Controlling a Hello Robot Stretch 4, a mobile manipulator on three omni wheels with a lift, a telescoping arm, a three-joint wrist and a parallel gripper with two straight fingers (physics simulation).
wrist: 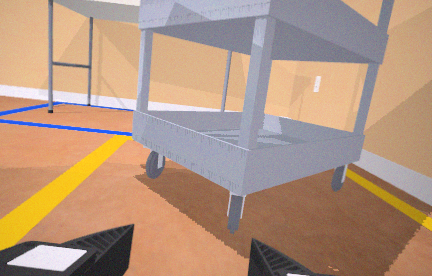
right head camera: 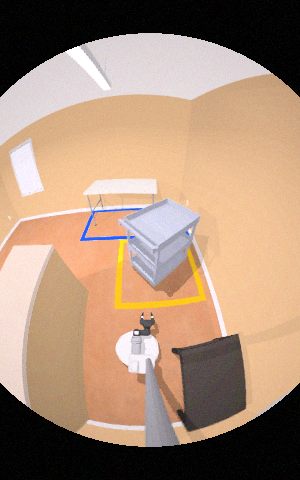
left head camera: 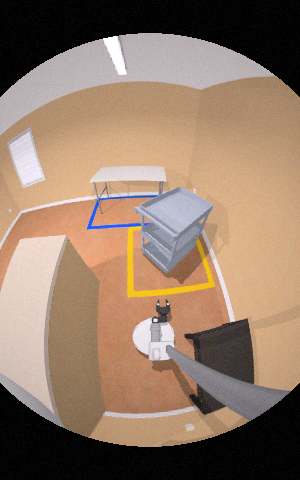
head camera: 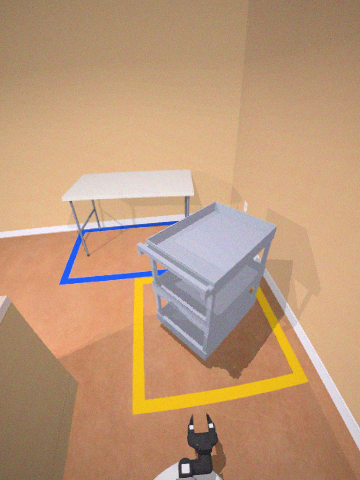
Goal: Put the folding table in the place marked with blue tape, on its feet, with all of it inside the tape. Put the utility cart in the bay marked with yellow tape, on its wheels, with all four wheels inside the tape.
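Frame: origin at the robot's base, x ahead, y left, z up, level; millimetres.
Where they show: gripper, fingertip midpoint: (wrist: 190, 252) (right head camera: 146, 311) (left head camera: 161, 298) (head camera: 199, 414).
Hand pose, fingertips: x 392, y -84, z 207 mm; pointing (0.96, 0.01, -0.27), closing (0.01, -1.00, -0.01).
Observation:
Things, the pixels of their top centre, and the offset from my fingertips. "spot": a spot on its surface instead.
- white-topped folding table, surface spot: (head camera: 130, 185) spot: dy +496, dx +1734, dz +508 mm
- blue tape, surface spot: (wrist: 65, 127) (head camera: 107, 277) spot: dy +770, dx +1242, dz -234 mm
- furniture, surface spot: (right head camera: 215, 385) spot: dy -549, dx -801, dz +215 mm
The white-topped folding table (head camera: 130, 185) (left head camera: 129, 174) (right head camera: 121, 186) stands on its feet at the blue tape (head camera: 107, 277) (left head camera: 117, 227) (right head camera: 107, 238) (wrist: 65, 127). Its rear left foot is at the back line; its right feet are partly hidden. The grey utility cart (head camera: 215, 245) (left head camera: 175, 205) (right head camera: 162, 217) (wrist: 192, 150) stands upright, turned at an angle in the yellow tape (head camera: 139, 340) (left head camera: 131, 260) (right head camera: 118, 280) (wrist: 60, 190). Three wheels show inside in the wrist view; the fourth is hidden. My gripper (head camera: 200, 416) (left head camera: 163, 301) (right head camera: 147, 315) (wrist: 190, 252) is open and empty, low before the bay, apart from the cart.
A tall beige box-like unit (head camera: 35, 390) (left head camera: 75, 325) (right head camera: 55, 330) stands at the left. A dark piece of furniture (left head camera: 225, 360) (right head camera: 215, 385) is at the right, near my base. Walls run behind the table and along the bay's right side.

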